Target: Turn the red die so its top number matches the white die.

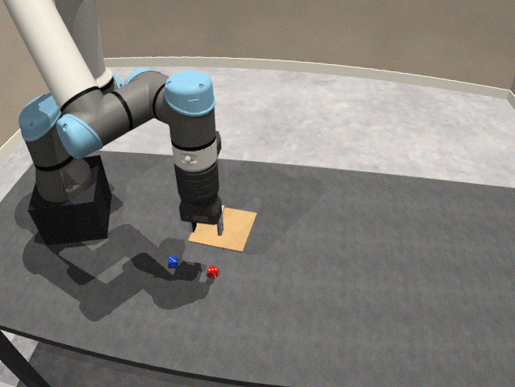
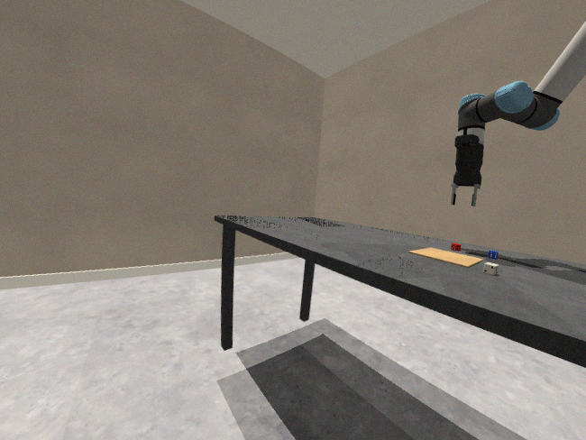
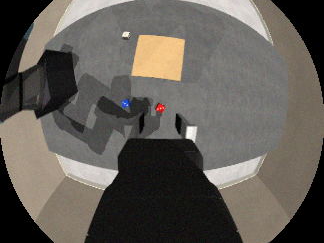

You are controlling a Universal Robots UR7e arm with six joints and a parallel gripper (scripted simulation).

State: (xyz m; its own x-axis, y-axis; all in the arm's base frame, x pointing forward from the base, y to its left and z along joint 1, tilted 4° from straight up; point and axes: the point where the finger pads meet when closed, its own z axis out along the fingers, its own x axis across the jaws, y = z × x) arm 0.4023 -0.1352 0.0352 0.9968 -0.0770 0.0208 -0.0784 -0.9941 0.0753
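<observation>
Now: hand 15 cm above the red die. Round my hand: blue die: 10 cm behind, 2 cm to the left, 15 cm below; white die: 9 cm behind, 24 cm to the left, 15 cm below; tan mat: 1 cm ahead, 15 cm to the left, 16 cm below.
</observation>
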